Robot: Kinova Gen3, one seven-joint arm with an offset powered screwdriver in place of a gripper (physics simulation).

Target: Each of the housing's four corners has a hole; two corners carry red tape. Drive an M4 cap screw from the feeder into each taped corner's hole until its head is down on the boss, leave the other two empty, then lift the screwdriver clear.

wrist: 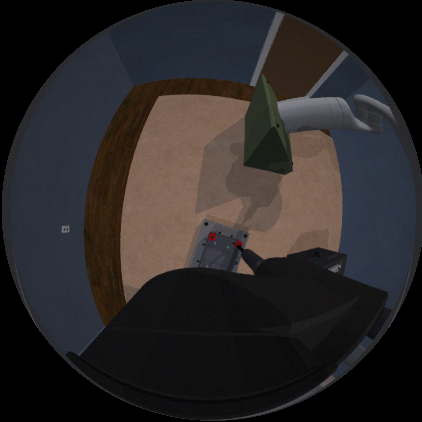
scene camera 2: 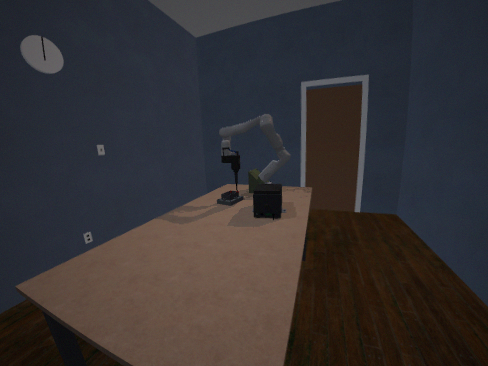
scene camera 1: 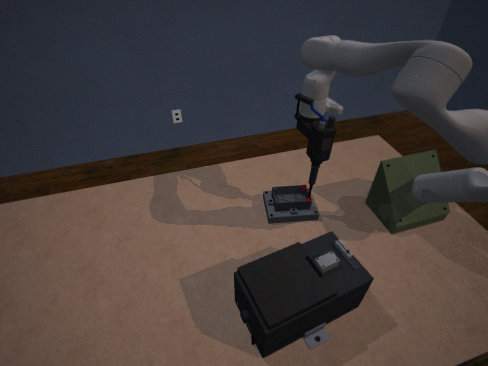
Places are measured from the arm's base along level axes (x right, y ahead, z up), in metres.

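Pixels of known places: hand, its tool point: [wrist: 237, 245] [scene camera 2: 236, 190] [scene camera 1: 308, 197]; arm's base, origin of its link: [wrist: 282, 118] [scene camera 2: 262, 178] [scene camera 1: 423, 188].
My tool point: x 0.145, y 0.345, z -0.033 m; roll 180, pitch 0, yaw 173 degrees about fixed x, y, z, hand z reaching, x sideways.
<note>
For each thing: its top centre in the pictures, then the offset to it from my tool point. "*": a spot on its surface instead.
- dark housing, centre of its top: [wrist: 218, 261] [scene camera 1: 291, 193] [scene camera 2: 230, 192] dx +0.043, dy +0.039, dz -0.006 m
- grey base plate, centre of its top: [wrist: 216, 255] [scene camera 1: 290, 202] [scene camera 2: 230, 197] dx +0.043, dy +0.039, dz -0.047 m
- black feeder, centre of its top: [scene camera 1: 305, 269] [wrist: 329, 306] [scene camera 2: 268, 184] dx -0.274, dy +0.202, dz +0.096 m
- light raised block, a spot on its surface: [scene camera 1: 327, 261] * dx -0.276, dy +0.143, dz +0.095 m
- metal tab, a spot on its surface: [scene camera 1: 317, 337] * dx -0.367, dy +0.198, dz -0.072 m
The dark housing [scene camera 1: 291, 205] [scene camera 2: 229, 195] [wrist: 220, 256] sits on a grey base plate [scene camera 1: 278, 218] [wrist: 226, 229]. Its two red-taped corners are on the side toward the arm's base: a far one [scene camera 1: 304, 187] [wrist: 212, 237] and a near one [scene camera 1: 309, 201] [wrist: 238, 244]. My screwdriver [scene camera 1: 309, 197] [scene camera 2: 237, 190] [wrist: 240, 245] points steeply down, with its tip at the near taped corner. Whether the tip touches a screw there is too small to tell. A dark spot shows in the far corner's tape; hole or screw head is unclear. The black feeder [scene camera 1: 290, 287] [scene camera 2: 268, 202] [wrist: 320, 254] stands apart from the housing.
A green wedge-shaped mount [scene camera 1: 392, 200] [scene camera 2: 254, 181] [wrist: 262, 135] carries the arm's base beside the housing. The feeder has a light raised block [scene camera 1: 327, 261] on top and a metal tab [scene camera 1: 317, 337] low at its side. The wall is behind the table's far edge.
</note>
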